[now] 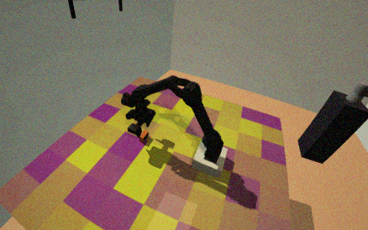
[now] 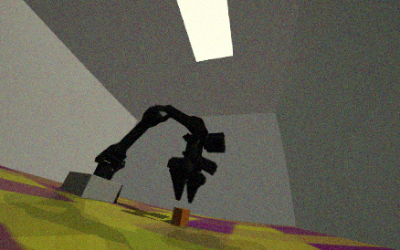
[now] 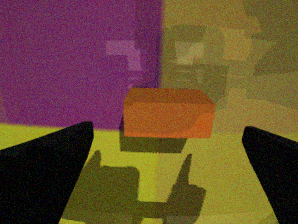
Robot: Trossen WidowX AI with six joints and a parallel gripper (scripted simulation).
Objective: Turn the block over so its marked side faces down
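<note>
Right now my gripper tip is 10 mm past the block and 40 mm above it.
</note>
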